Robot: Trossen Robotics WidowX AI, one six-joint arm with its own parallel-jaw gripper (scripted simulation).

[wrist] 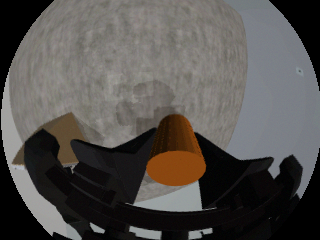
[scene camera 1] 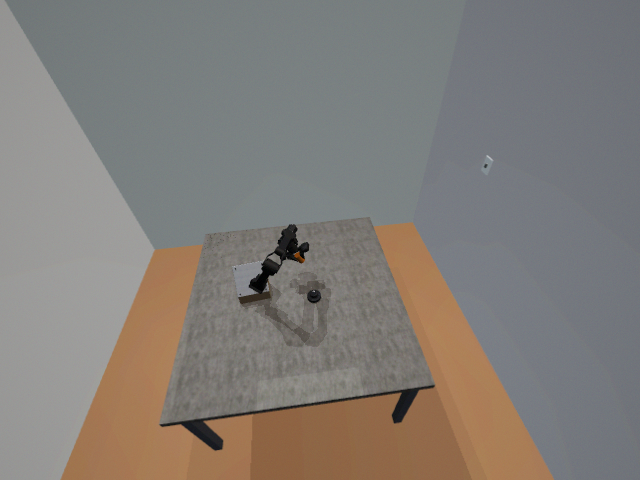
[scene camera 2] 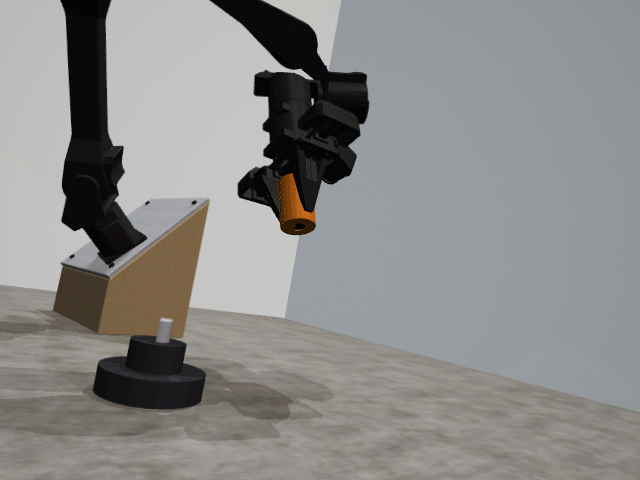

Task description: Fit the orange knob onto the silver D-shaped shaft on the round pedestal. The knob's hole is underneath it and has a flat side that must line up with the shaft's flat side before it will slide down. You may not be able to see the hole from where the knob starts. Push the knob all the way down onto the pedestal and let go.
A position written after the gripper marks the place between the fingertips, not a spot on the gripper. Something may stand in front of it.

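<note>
An orange knob (scene camera 2: 294, 220) is held by the gripper (scene camera 2: 297, 219). The wrist view has both the gripper (wrist: 174, 133) and the knob (wrist: 176, 159).
</note>
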